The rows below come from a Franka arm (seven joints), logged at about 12 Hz.
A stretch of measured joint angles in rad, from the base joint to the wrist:
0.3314 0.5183 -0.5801 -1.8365 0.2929 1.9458 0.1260
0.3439 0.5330 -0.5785 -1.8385 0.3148 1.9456 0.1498
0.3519 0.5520 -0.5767 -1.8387 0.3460 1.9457 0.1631
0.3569 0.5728 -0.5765 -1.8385 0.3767 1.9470 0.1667
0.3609 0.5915 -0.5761 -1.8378 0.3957 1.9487 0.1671
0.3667 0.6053 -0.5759 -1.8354 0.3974 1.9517 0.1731
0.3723 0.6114 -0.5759 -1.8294 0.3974 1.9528 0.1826
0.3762 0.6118 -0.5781 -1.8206 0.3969 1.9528 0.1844
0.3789 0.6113 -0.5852 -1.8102 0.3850 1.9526 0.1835
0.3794 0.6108 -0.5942 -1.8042 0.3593 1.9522 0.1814
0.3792 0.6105 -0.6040 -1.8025 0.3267 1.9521 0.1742
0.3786 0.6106 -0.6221 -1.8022 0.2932 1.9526 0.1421
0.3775 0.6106 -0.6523 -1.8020 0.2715 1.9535 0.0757
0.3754 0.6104 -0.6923 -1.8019 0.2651 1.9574 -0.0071
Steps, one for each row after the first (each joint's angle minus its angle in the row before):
0.0125 0.0147 0.0016 -0.0020 0.0219 -0.0002 0.0238
0.0080 0.0190 0.0018 -0.0002 0.0312 0.0001 0.0133
0.0050 0.0208 0.0002 0.0002 0.0307 0.0013 0.0036
0.0040 0.0187 0.0004 0.0007 0.0190 0.0017 0.0004
0.0058 0.0138 0.0002 0.0024 0.0017 0.0030 0.0060
0.0056 0.0061 0.0000 0.0060 0.0000 0.0011 0.0095
0.0039 0.0004 -0.0022 0.0088 -0.0005 0.0000 0.0018
0.0027 -0.0005 -0.0071 0.0104 -0.0119 -0.0002 -0.0009
0.0005 -0.0005 -0.0090 0.0060 -0.0257 -0.0004 -0.0021
-0.0002 -0.0003 -0.0098 0.0017 -0.0326 -0.0001 -0.0072
-0.0006 0.0001 -0.0181 0.0003 -0.0335 0.0005 -0.0321
-0.0011 0.0000 -0.0302 0.0002 -0.0217 0.0009 -0.0664
-0.0021 -0.0002 -0.0400 0.0001 -0.0064 0.0039 -0.0828

